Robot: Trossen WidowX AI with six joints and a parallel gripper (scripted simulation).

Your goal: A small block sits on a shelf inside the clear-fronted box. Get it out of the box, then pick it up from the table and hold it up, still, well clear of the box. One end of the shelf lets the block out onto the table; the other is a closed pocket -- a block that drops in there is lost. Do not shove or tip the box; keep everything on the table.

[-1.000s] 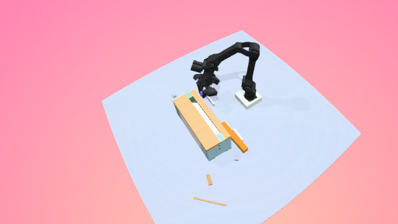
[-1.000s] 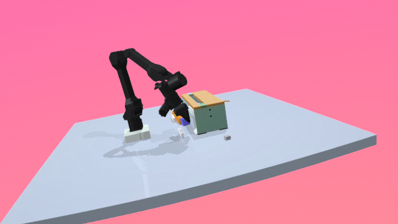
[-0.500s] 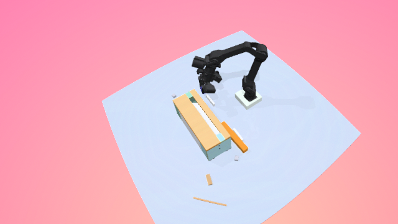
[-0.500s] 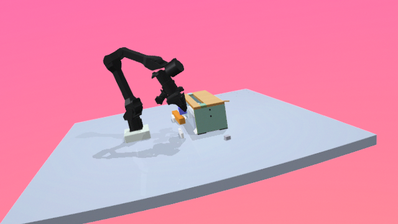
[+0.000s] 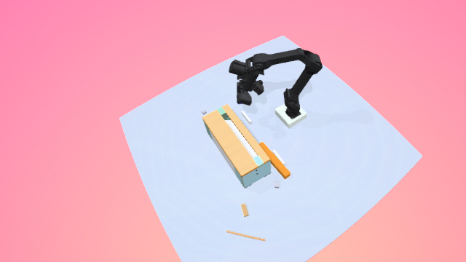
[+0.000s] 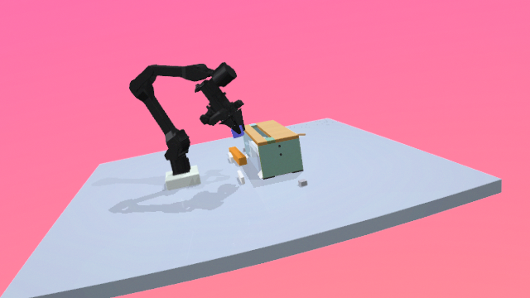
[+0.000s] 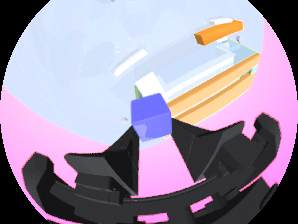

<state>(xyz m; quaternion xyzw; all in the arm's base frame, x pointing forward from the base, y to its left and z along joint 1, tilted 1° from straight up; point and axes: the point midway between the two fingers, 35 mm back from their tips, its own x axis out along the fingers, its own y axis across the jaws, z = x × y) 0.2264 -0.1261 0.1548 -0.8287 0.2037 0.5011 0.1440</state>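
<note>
Now: the blue block 1 cm to the left of my gripper tip and 1 cm behind it. Also, from my gripper tip: box: 15 cm to the left, 10 cm below, 7 cm ahead; thin stick: 55 cm to the left, 30 cm ahead, 16 cm below; orange bar: 29 cm to the left, 15 cm below.
</note>
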